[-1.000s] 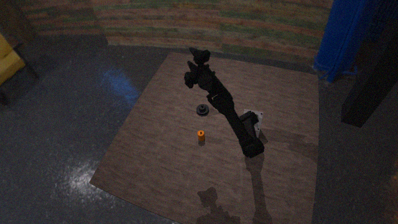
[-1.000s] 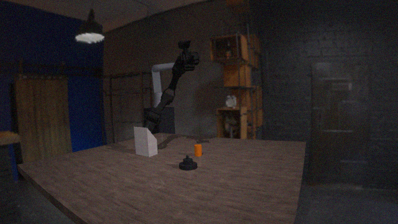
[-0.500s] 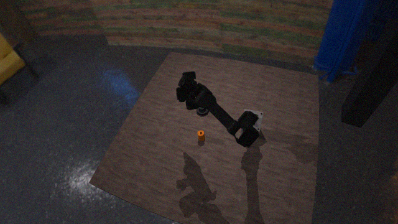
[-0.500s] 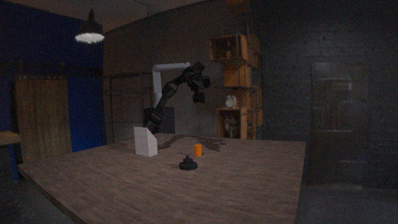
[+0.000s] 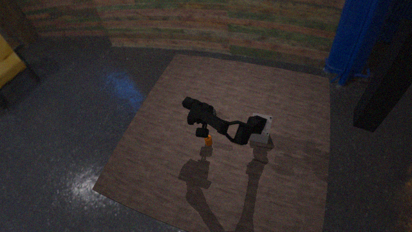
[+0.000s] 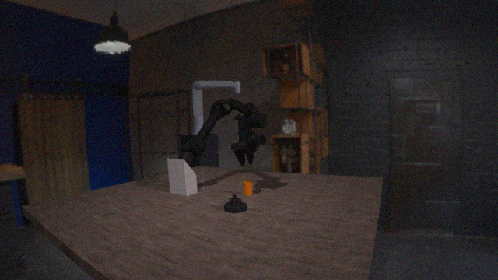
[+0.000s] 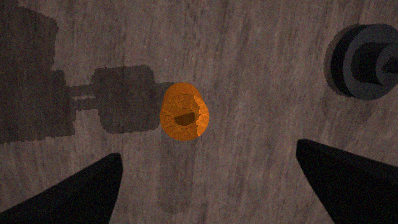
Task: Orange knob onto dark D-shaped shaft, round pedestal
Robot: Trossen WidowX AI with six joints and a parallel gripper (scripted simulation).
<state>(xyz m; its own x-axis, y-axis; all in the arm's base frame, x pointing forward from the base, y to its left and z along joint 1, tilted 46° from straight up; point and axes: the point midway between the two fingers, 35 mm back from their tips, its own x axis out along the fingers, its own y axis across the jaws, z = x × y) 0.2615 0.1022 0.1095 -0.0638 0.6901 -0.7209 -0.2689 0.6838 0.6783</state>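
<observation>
Right now the orange knob is 10 mm behind my gripper tip, 10 mm to the left of it and 100 mm below it. Round my gripper tip: dark round pedestal: 80 mm ahead, 190 mm to the right, 100 mm below.
</observation>
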